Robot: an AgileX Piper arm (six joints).
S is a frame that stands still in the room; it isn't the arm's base.
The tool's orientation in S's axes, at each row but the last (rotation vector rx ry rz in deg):
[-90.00, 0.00, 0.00]
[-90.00, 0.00, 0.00]
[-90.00, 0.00, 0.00]
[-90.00, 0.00, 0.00]
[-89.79, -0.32, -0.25]
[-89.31, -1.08, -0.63]
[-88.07, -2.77, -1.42]
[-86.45, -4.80, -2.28]
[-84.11, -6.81, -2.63]
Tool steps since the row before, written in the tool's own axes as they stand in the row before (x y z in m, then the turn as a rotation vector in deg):
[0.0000, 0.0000, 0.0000, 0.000, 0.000, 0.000]
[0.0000, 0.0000, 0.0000, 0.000, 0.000, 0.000]
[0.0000, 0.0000, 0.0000, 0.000, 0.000, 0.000]
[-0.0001, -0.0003, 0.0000, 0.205, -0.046, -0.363]
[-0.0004, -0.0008, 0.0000, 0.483, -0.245, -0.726]
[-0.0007, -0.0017, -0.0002, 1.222, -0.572, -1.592]
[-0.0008, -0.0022, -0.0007, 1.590, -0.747, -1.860]
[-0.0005, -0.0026, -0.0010, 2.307, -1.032, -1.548]
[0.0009, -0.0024, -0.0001, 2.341, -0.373, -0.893]
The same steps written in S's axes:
[0.0000, 0.0000, 0.0000, 0.000, 0.000, 0.000]
[0.0000, 0.0000, 0.0000, 0.000, 0.000, 0.000]
[0.0000, 0.0000, 0.0000, 0.000, 0.000, 0.000]
[-0.0001, 0.0000, 0.0003, 0.205, -0.363, 0.046]
[-0.0004, 0.0000, 0.0008, 0.482, -0.727, 0.245]
[-0.0007, -0.0002, 0.0017, 1.219, -1.593, 0.576]
[-0.0009, -0.0008, 0.0021, 1.583, -1.861, 0.759]
[-0.0007, -0.0012, 0.0025, 2.265, -1.549, 1.119]
[0.0007, -0.0003, 0.0025, 2.333, -0.829, 0.535]

